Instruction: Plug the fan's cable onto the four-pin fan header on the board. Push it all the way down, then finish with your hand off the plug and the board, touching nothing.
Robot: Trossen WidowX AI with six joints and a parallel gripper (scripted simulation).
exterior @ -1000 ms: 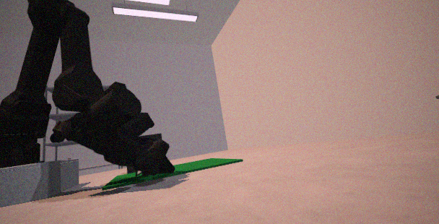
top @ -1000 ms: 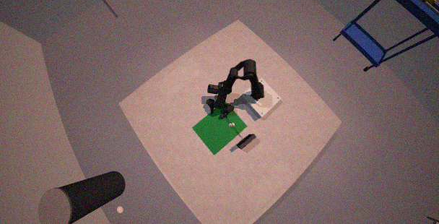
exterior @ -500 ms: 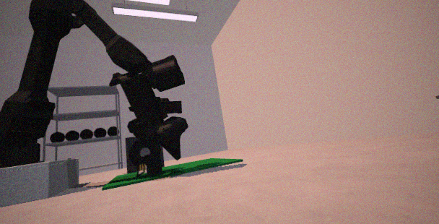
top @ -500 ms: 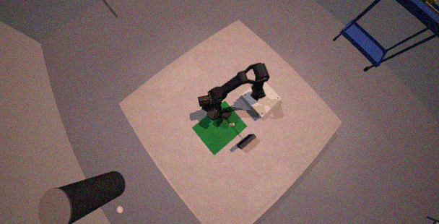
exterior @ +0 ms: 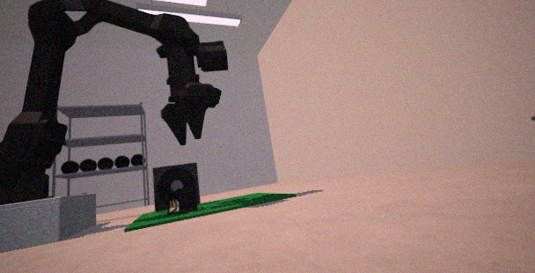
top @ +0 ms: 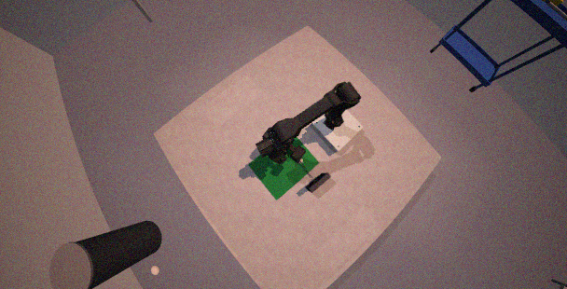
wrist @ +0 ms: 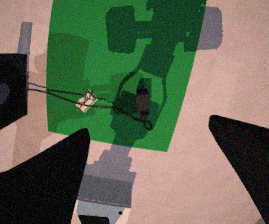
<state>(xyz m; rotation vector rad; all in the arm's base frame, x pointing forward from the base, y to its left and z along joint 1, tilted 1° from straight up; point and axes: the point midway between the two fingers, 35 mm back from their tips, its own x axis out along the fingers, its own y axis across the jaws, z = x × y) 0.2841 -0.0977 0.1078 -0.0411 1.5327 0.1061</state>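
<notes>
Now: gripper tip 120 mm above the dark plug and 20 mm past it. Also, from my gripper tip: black fan: 230 mm to the left, 80 mm below, 10 mm ahead; green board: 160 mm below, 50 mm ahead, 40 mm to the left.
</notes>
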